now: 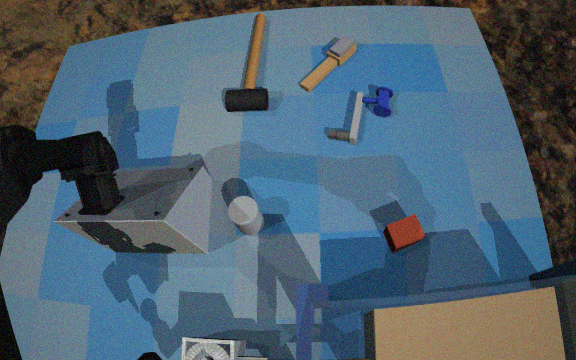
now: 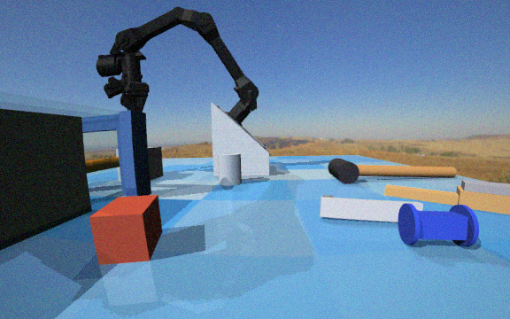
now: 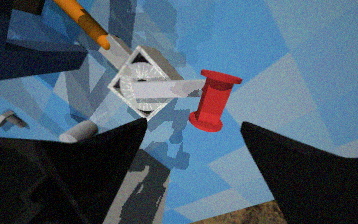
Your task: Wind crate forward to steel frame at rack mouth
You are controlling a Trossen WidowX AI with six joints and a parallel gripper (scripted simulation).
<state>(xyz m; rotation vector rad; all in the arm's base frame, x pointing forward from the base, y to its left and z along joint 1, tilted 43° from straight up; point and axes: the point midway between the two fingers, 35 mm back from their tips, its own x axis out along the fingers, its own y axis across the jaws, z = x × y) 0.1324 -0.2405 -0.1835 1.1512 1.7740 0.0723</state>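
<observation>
Right now the red grip is 4 cm below my gripper tip and 2 cm to the right of it. From my gripper tip the other things lie so: crank with blue grip (57 cm to the left, 32 cm ahead, 16 cm below); then frame (22 cm ahead, 7 cm below, 6 cm to the left); then winch (14 cm below, 5 cm to the left, 4 cm ahead).
</observation>
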